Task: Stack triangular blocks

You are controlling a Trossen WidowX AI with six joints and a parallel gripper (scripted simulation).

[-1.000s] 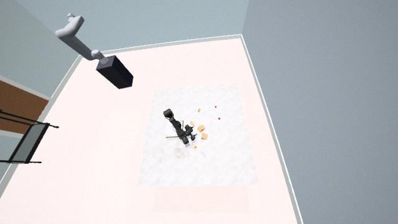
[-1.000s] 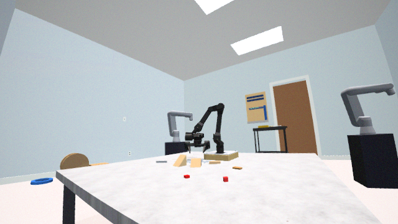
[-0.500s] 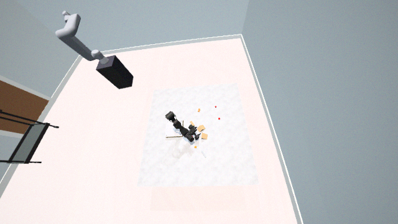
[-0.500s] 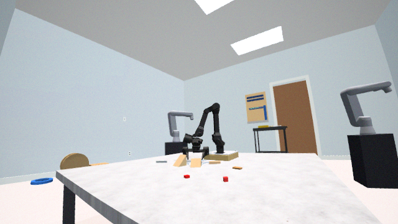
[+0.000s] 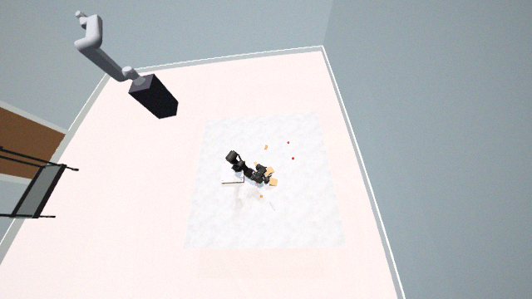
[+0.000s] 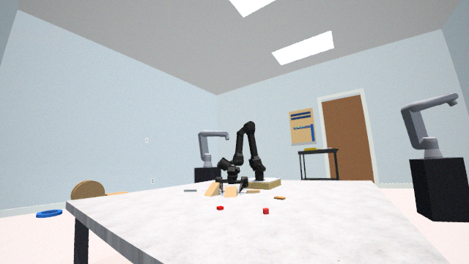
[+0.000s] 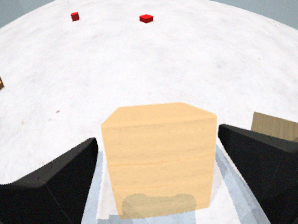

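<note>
My gripper tip is now 10 mm below the triangular block. From my gripper tip the other things lie so: grey bar (300 mm to the right, 30 mm behind, 10 mm below); tan slab (110 mm behind, 80 mm to the left, 10 mm below).
</note>
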